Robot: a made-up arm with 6 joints. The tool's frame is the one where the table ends. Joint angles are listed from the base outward.
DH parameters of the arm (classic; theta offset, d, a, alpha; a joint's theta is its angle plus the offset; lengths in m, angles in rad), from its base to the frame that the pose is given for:
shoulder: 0 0.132 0 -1.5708
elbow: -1.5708 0 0.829 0
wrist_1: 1.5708 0.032 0 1.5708
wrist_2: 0 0.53 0 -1.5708
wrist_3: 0 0 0 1.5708
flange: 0 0.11 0 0
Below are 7 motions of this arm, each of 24 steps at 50 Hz.
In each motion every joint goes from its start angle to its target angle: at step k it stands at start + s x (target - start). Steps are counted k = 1, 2, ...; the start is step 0. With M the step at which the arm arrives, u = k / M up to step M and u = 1 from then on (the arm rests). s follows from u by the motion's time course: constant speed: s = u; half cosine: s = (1 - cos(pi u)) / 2; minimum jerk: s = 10 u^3 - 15 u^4 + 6 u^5.
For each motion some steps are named. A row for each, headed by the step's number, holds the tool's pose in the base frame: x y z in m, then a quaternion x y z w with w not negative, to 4 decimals.
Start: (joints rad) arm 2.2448 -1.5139 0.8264 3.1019 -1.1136 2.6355
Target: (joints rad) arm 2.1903 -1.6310 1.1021 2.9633 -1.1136 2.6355
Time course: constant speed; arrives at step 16
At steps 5, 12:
5: 0.6495 -0.8811 0.6722 -0.2241 0.0789 0.7191 0.6531
12: 0.6115 -0.8633 0.6465 -0.2508 0.1097 0.6894 0.6707

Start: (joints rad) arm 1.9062 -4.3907 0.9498 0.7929 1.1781 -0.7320
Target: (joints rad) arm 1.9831 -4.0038 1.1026 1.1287 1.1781 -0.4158
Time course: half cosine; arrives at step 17
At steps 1, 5, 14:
1: -0.3902 0.7998 -0.7008 0.7352 -0.4863 0.0024 0.4722
5: -0.3800 0.7215 -0.7640 0.6828 -0.5283 0.0385 0.5031
14: -0.3050 0.3981 -0.9406 0.4506 -0.6657 0.1995 0.5604

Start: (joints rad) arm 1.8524 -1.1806 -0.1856 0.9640 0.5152 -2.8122
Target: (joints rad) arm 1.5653 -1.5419 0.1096 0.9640 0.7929 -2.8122
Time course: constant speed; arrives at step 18
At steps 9, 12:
9: 0.1082 -1.4111 0.4474 0.5012 -0.1007 -0.2282 0.8286
12: 0.0380 -1.4219 0.3934 0.4913 -0.1269 -0.2606 0.8213

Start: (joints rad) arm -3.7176 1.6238 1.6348 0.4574 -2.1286 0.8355
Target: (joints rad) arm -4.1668 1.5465 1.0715 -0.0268 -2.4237 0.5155
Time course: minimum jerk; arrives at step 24
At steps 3, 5, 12, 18, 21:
3: -0.7140 0.4812 -0.3885 -0.3291 0.4088 0.8457 0.0972
5: -0.7172 0.5034 -0.3828 -0.3167 0.3958 0.8561 0.1005
12: -0.7075 0.7091 -0.3126 -0.2023 0.2579 0.9326 0.1511
18: -0.6359 0.8913 -0.2247 -0.1002 0.1051 0.9645 0.2205
21: -0.6122 0.9288 -0.2030 -0.0789 0.0687 0.9658 0.2373

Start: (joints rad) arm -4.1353 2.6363 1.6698 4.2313 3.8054 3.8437
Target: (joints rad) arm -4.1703 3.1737 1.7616 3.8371 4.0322 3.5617
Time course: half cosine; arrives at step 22
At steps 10, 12, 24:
10: 0.0430 -0.2417 -0.6817 -0.4895 -0.0657 0.7834 0.3772
12: 0.0763 -0.2958 -0.6512 -0.5004 -0.0461 0.7852 0.3617
24: 0.1638 -0.4401 -0.5307 -0.5272 0.0233 0.7839 0.3271

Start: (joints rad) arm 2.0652 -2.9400 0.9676 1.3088 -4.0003 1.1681
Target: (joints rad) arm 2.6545 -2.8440 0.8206 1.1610 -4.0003 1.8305
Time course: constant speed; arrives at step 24
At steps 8, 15, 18, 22, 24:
8: 0.3098 -0.5494 -0.8374 -0.5007 -0.1031 0.8532 0.1041
15: 0.4163 -0.5014 -0.8350 0.4844 0.0945 -0.8674 0.0634
18: 0.4597 -0.4743 -0.8338 0.4773 0.0910 -0.8633 0.1360
22: 0.5149 -0.4325 -0.8320 0.4678 0.0865 -0.8483 0.2323
24: 0.5410 -0.4092 -0.8311 0.4630 0.0843 -0.8367 0.2799

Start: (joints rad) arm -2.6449 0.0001 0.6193 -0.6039 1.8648 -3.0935
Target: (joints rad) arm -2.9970 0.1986 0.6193 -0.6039 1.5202 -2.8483
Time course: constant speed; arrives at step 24
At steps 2, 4, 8, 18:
2: -0.3535 -0.1467 1.3122 0.0140 -0.9171 -0.1536 0.3675
4: -0.3777 -0.1452 1.3077 -0.0036 -0.9143 -0.1574 0.3731
8: -0.4261 -0.1382 1.2979 -0.0383 -0.9077 -0.1649 0.3840
18: -0.5458 -0.0980 1.2673 -0.1207 -0.8854 -0.1821 0.4102

